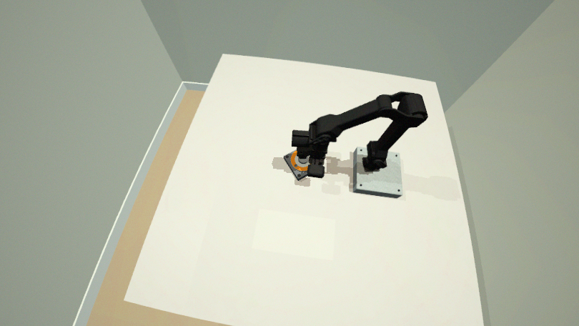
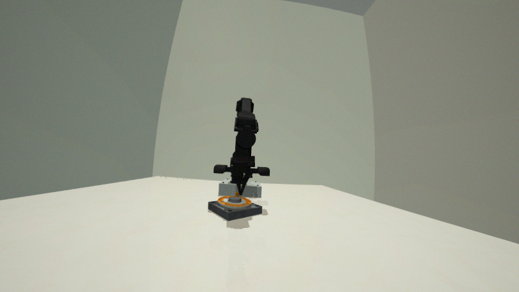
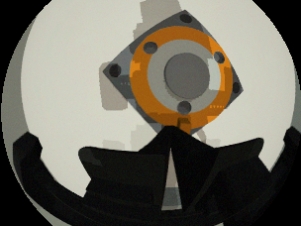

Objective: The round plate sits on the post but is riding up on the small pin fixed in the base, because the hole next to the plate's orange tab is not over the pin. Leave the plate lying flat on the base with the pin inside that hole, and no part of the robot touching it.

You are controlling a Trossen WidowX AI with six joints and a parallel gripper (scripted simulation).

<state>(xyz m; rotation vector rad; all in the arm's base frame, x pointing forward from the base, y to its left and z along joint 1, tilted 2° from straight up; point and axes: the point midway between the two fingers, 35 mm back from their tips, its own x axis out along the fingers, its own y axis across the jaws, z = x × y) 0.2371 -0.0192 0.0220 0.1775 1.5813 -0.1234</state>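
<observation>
Right now the square base is 5 cm ahead of my gripper tip, 2 cm to the right of it and 2 cm below it.
</observation>
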